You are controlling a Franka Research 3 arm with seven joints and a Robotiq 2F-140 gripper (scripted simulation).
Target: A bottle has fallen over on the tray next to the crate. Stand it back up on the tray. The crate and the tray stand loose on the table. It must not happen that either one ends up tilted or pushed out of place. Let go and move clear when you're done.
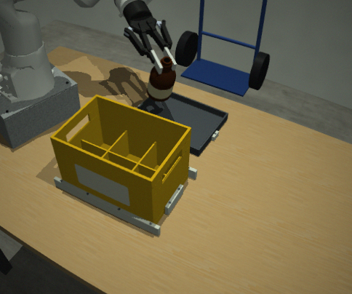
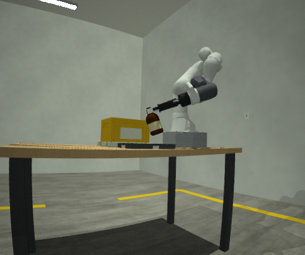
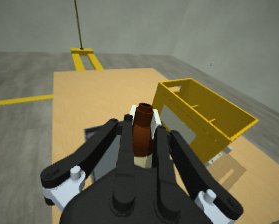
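My hand is 60 mm above the bottle. Round my hand: yellow crate (270 mm to the right, 130 mm below, 50 mm ahead); then tray (200 mm below, 50 mm ahead, 10 mm to the left).
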